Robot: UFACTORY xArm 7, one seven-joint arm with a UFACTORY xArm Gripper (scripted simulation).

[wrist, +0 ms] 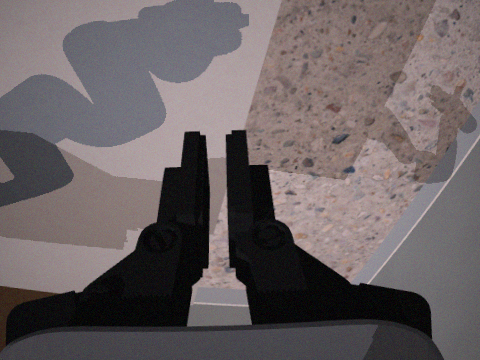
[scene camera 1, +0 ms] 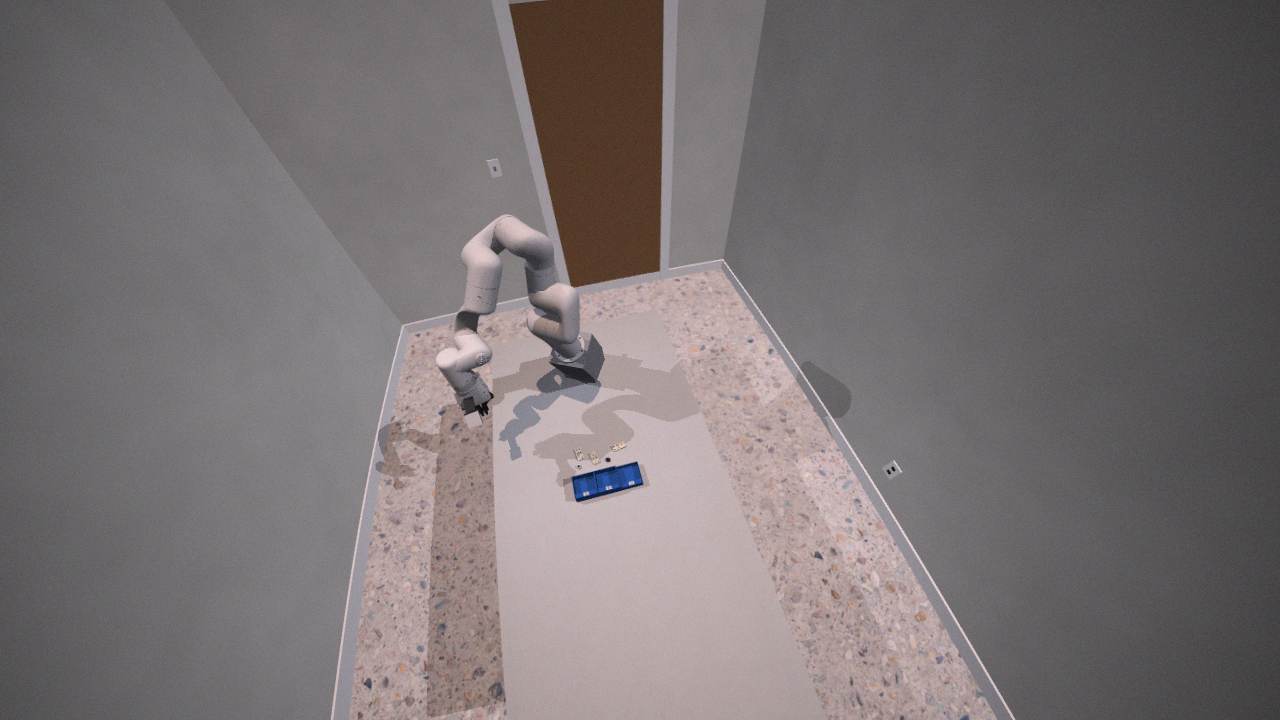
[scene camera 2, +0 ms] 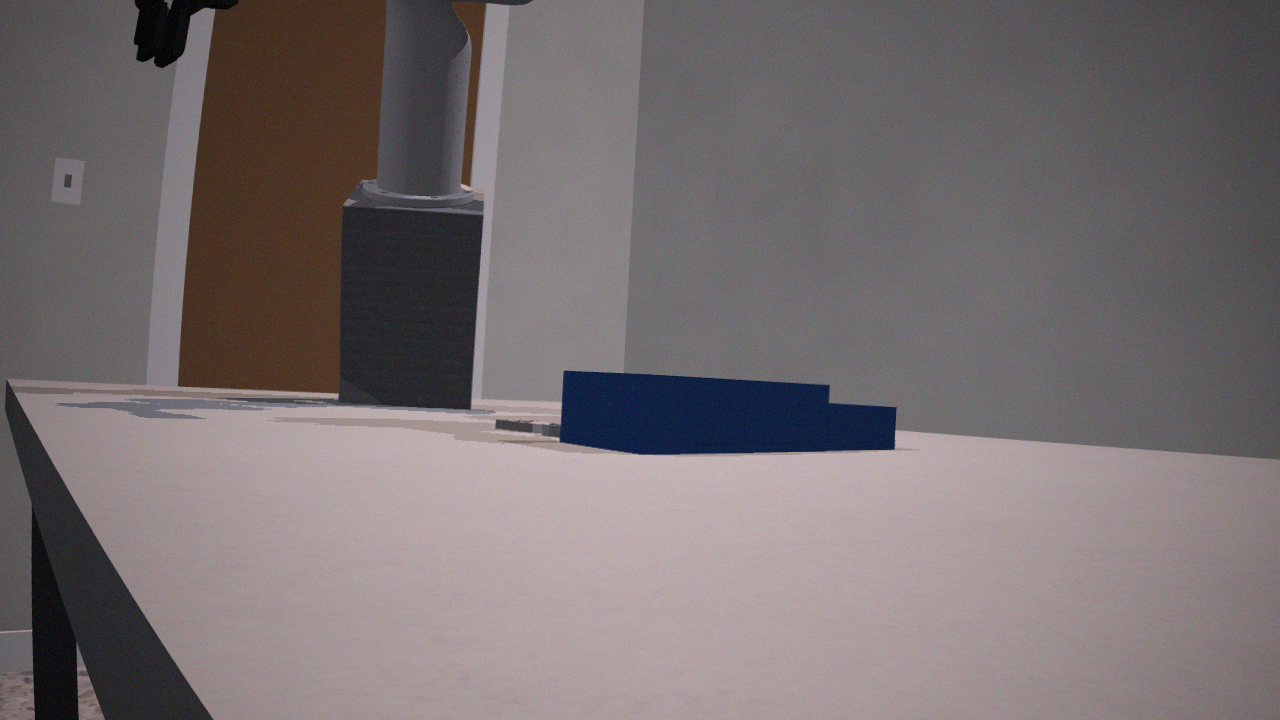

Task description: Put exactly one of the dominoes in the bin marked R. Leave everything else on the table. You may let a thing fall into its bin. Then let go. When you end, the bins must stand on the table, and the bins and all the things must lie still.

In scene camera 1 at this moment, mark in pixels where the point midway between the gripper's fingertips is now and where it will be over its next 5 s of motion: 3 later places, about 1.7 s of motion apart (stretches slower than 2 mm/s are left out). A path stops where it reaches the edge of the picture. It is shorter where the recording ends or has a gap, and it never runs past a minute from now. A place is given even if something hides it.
My gripper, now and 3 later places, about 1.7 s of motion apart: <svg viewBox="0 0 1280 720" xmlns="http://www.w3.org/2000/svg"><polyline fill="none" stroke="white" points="484,412 523,438 578,438 582,474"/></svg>
